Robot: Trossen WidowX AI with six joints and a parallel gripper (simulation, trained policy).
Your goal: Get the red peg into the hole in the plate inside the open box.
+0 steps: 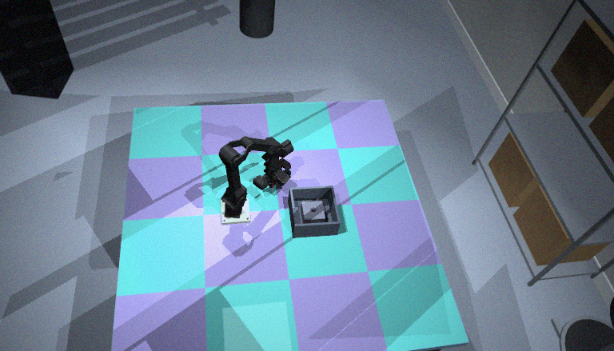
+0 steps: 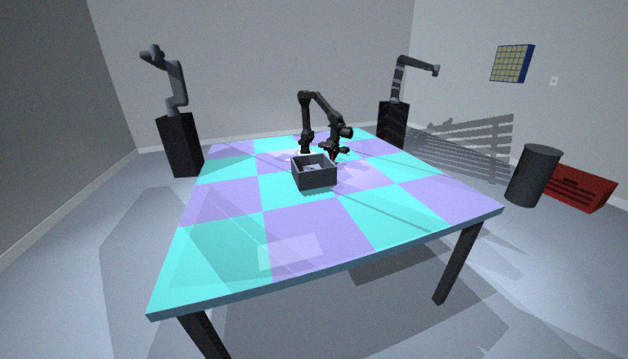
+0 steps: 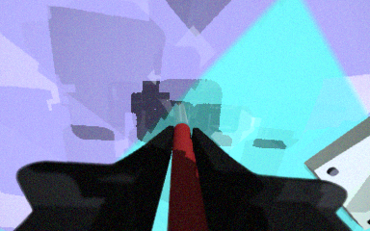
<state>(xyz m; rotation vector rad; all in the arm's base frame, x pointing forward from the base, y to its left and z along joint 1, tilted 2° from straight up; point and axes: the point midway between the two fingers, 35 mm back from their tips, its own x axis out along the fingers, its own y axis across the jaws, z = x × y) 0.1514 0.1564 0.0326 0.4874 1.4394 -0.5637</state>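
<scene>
Right now my gripper tip is 190 mm short of the plate, 140 mm to the left of it and 40 mm below it. Also, from my gripper tip: red peg: 30 mm above; dark grey box: 190 mm ahead, 140 mm to the right, 20 mm above.
</scene>
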